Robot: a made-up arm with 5 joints.
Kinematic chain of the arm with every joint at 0, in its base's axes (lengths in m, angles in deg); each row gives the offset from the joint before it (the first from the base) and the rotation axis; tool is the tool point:
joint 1: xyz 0 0 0.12 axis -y
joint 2: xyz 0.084 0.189 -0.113 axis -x
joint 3: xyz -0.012 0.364 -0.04 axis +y
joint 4: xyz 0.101 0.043 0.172 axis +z
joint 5: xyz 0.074 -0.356 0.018 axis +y
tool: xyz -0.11 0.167 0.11
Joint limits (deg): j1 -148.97..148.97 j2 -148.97..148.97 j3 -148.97..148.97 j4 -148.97..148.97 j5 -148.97..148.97
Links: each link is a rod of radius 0.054 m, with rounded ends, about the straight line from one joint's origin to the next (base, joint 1, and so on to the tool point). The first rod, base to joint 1, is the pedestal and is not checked.
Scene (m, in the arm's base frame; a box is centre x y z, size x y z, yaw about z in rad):
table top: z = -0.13
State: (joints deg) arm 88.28 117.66 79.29 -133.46 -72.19
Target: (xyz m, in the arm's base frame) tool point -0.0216 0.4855 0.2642
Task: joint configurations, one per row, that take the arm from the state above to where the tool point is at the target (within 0.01 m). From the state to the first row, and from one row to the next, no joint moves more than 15 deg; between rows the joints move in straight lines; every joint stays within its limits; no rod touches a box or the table.
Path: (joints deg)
1: 95.31 103.75 80.02 -127.36 -81.06
2: 102.35 89.84 80.75 -121.26 -89.93
3: 109.38 75.94 81.48 -115.16 -98.80
4: 116.42 62.03 82.20 -109.06 -107.67
5: 123.45 48.12 82.93 -102.96 -116.55
6: 130.49 34.21 83.66 -96.86 -125.42
7: 137.52 20.30 84.39 -90.76 -134.29
8: 144.56 6.40 85.12 -84.66 -143.16

